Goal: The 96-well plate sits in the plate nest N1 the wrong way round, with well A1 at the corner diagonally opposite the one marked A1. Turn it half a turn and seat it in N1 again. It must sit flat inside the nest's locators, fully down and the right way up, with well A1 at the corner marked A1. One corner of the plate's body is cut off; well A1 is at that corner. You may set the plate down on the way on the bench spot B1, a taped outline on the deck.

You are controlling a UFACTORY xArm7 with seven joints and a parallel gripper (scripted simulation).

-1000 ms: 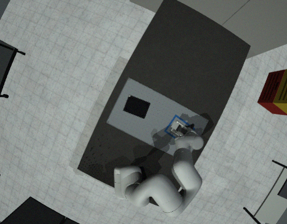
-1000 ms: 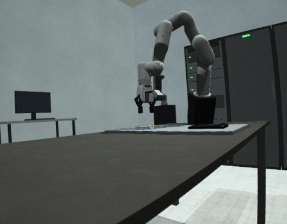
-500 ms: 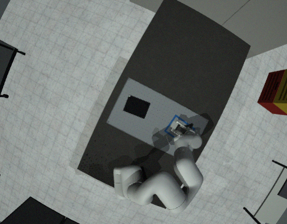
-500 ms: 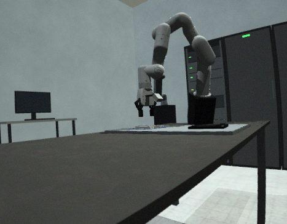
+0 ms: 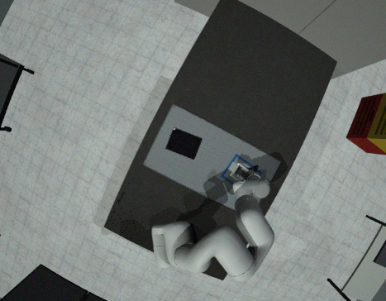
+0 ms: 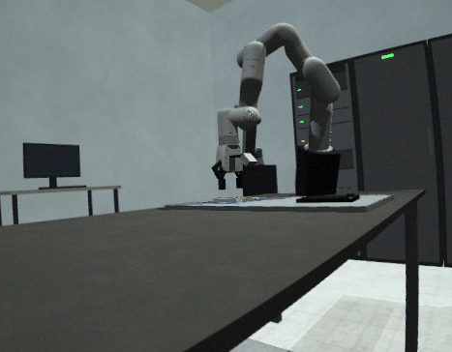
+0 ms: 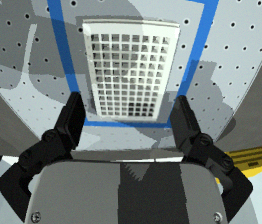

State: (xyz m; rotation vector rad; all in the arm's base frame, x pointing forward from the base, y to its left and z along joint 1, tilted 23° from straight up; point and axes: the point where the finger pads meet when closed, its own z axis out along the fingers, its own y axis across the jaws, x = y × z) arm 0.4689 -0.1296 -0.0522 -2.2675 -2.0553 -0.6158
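Right now the white 96-well plate is 50 mm below my hand. Also, from my hand: black plate nest N1: 370 mm to the left, 50 mm below, 20 mm behind.
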